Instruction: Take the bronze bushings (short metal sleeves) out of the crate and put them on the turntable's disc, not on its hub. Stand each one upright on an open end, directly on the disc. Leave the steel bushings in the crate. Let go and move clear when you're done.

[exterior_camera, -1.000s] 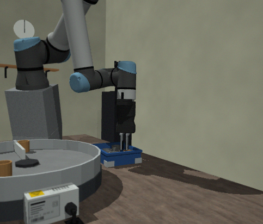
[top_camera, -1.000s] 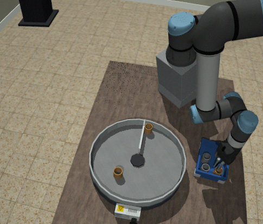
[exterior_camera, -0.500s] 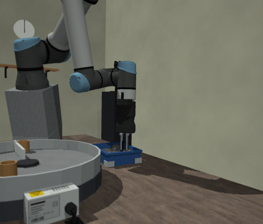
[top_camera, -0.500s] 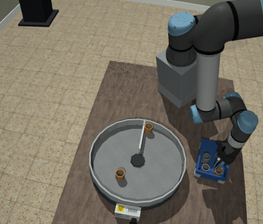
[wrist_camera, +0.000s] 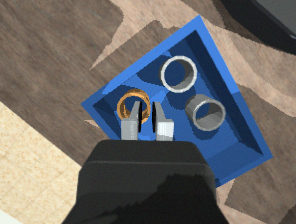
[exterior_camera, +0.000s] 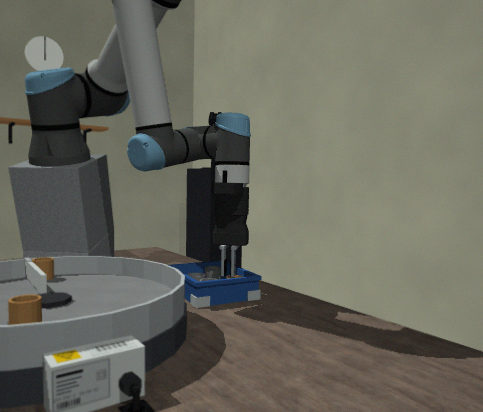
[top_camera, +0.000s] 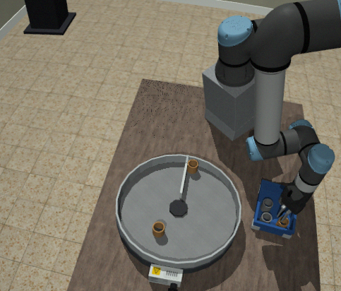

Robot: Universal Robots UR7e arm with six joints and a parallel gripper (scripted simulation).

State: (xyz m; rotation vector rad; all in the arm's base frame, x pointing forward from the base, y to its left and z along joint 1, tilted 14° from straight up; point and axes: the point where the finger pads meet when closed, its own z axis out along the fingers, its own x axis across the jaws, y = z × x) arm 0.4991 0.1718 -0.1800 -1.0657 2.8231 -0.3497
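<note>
The blue crate is 50 mm behind my hand, 10 mm to the right of it and 40 mm below it. The rest, counted from my hand: grey turntable disc: 370 mm to the right, 10 mm below.
</note>
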